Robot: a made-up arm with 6 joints. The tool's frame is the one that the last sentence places.
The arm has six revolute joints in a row. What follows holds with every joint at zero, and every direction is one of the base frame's.
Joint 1 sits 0.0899 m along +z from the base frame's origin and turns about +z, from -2.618 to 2.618 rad.
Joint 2 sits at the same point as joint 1 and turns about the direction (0.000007, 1, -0.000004), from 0 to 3.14 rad.
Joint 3 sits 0.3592 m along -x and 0.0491 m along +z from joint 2 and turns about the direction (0.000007, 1, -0.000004), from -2.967 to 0 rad.
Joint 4 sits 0.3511 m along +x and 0.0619 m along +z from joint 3 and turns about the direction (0.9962, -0.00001, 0.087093), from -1.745 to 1.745 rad.
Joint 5 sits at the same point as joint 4 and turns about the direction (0.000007, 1, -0.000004), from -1.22 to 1.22 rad.
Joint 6 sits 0.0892 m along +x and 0.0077 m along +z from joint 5 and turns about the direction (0.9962, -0.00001, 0.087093), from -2.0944 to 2.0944 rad.
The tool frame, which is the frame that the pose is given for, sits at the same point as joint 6; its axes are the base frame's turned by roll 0, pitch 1.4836 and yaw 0 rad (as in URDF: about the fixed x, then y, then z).
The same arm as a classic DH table. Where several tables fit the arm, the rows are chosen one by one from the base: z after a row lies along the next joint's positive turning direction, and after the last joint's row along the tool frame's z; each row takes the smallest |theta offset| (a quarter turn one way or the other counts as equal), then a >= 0, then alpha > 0; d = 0 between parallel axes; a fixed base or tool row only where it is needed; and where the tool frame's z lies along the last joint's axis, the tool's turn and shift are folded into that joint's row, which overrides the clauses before.
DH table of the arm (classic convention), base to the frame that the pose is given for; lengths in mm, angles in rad. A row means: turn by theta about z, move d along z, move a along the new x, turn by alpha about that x. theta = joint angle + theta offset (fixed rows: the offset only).
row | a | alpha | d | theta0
joint 1 | 0 | -1.5708 | 89.9 | 0
joint 2 | -362.5 | 0 | 0 | 0.1359
joint 3 | -31.1 | 1.5708 | 0 | 1.3477
joint 4 | 0 | -1.5708 | 355.2 | 0
joint 5 | 0.1 | 1.5708 | 0 | 0
joint 6 | 0 | 0 | 89.5 | 0
Joint limits (rad, base to tool): -2.618..2.618 0..3.14 -2.967..0 -1.745..1.745 -1.22..1.22 -2.0944..2.0944

